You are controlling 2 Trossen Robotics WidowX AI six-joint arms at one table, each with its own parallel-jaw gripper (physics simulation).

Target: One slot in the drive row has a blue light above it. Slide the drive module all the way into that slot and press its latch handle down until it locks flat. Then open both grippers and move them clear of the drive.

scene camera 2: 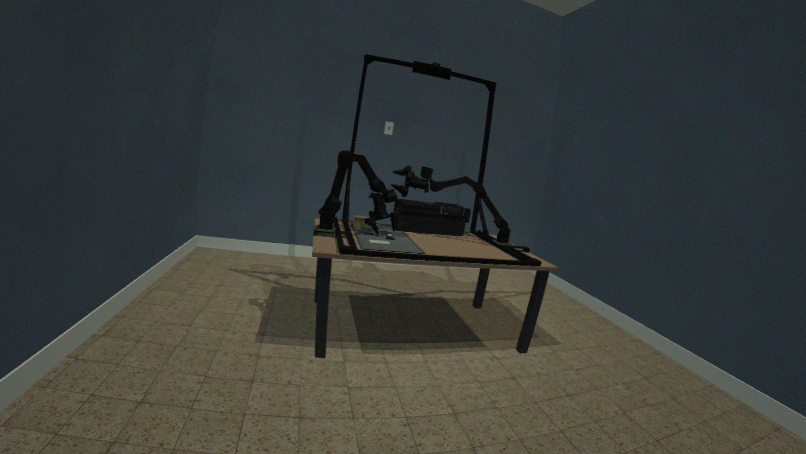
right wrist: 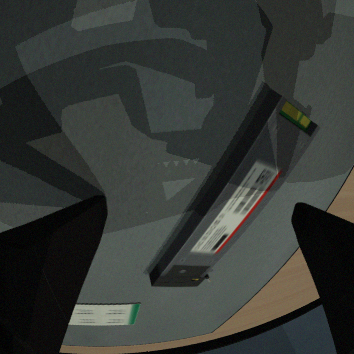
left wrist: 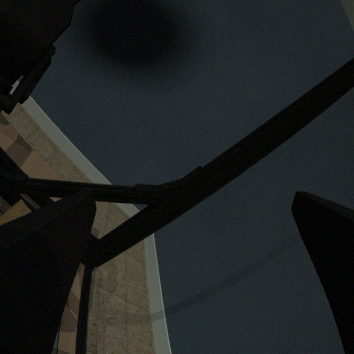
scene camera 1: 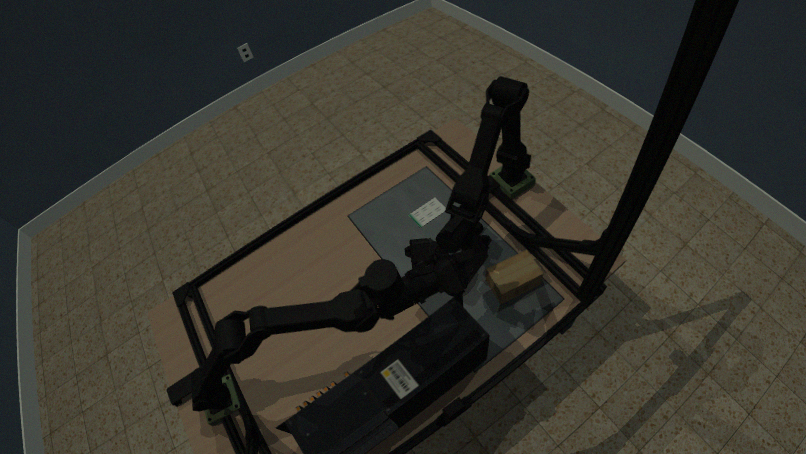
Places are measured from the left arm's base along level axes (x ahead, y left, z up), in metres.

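Pixels of known places: left gripper, fingertip midpoint: [scene camera 2: 391, 178] [left wrist: 198, 201] [scene camera 1: 480, 252]; right gripper, fingertip midpoint: [scene camera 2: 386, 233] [right wrist: 204, 209]; left arm's base at its link origin: [scene camera 2: 502, 242] [scene camera 1: 218, 398]; right arm's base at its link origin: [scene camera 2: 325, 228] [scene camera 1: 512, 175].
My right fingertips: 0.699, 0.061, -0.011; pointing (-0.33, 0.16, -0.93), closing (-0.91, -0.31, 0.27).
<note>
Ahead of a thing's pixels: the offset from my right fingertips to its top centre, as dx, dy, dz. "spot": to the spot under its first point. Level surfaces: height alone.
The drive module {-0.028, +0.011, -0.004} [right wrist: 235, 207], a long dark grey bar with a white and red label, lies on the grey mat {dz -0.013} [right wrist: 125, 260] [scene camera 1: 383, 219]. Its gold connector end points to the upper right in the right wrist view. My right gripper [right wrist: 204, 209] [scene camera 2: 372, 226] is open, pointing down above the module, with nothing between its fingers. My left gripper [left wrist: 198, 201] [scene camera 2: 394, 179] is open and empty, higher up beside the black drive chassis {-0.284, -0.269, +0.160} [scene camera 1: 445, 344] [scene camera 2: 431, 219]. Orange tabs {spot: -0.415, -0.234, +0.160} [scene camera 1: 321, 397] line the chassis's front edge in scene camera 1. The blue light and slot openings cannot be made out. The arms hide the module in scene camera 1.
A cardboard box {+0.114, -0.160, +0.046} [scene camera 1: 516, 276] [scene camera 2: 360, 221] stands on the mat behind the grippers. A white card with a green edge {+0.043, +0.160, -0.012} [scene camera 1: 427, 212] [scene camera 2: 379, 241] [right wrist: 105, 314] lies near the mat's front. A black frame {spot: -0.287, +0.365, -0.010} [scene camera 1: 304, 217] [scene camera 2: 451, 259] borders the table, with a tall arch rising behind it.
</note>
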